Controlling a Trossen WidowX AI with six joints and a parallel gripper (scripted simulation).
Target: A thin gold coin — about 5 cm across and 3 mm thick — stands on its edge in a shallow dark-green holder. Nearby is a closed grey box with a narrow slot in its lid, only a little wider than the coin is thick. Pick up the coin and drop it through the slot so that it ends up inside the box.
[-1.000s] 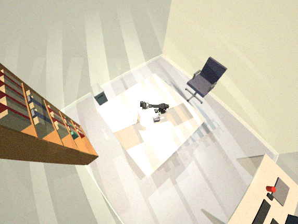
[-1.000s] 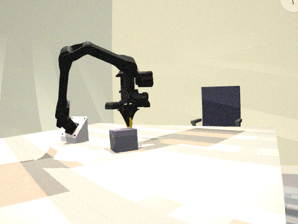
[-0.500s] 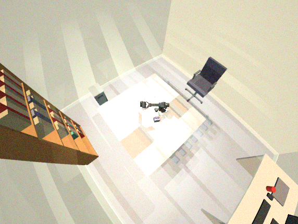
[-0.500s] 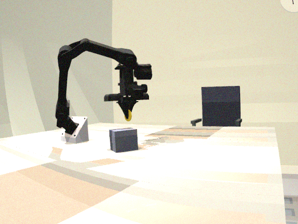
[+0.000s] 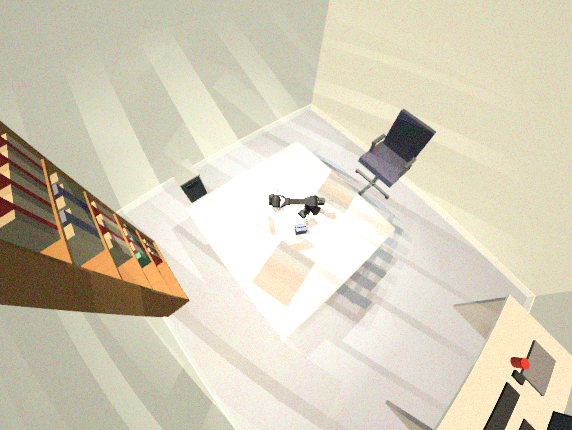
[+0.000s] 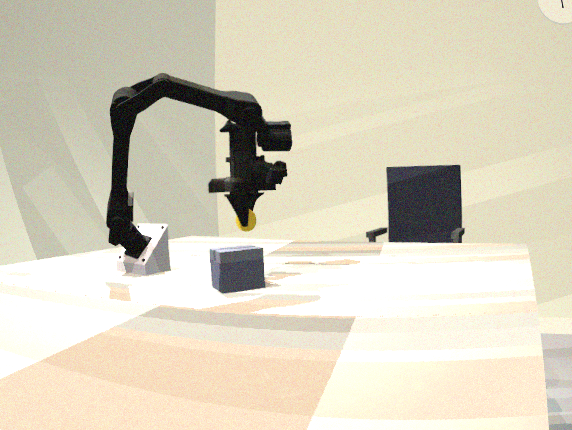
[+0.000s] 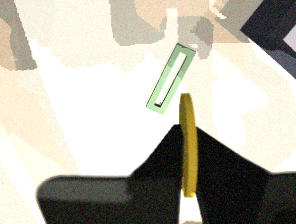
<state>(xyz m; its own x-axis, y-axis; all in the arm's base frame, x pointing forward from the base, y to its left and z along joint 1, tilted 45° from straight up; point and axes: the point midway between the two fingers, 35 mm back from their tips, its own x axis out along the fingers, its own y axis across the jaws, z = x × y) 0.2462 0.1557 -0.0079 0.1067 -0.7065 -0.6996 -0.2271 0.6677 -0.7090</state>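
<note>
My gripper tip is now 10 mm below the gold coin.
</note>
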